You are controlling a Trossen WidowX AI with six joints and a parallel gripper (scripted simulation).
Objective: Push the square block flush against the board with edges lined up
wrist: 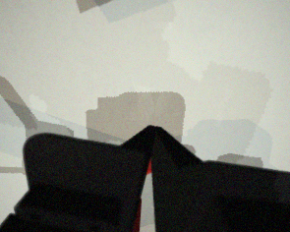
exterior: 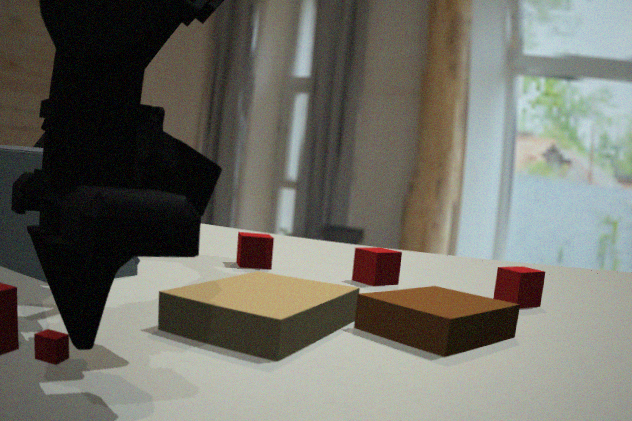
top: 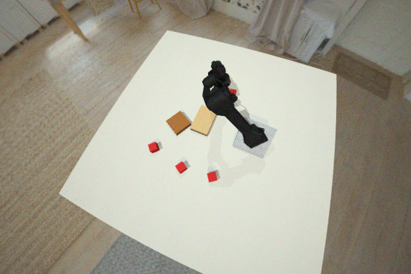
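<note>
Now: gripper tip 17 cm to the right of the tan board, 5 cm short of it and 1 cm below it. Round my gripper tip: brown square block 22 cm to the left, 18 cm ahead, 1 cm above.
</note>
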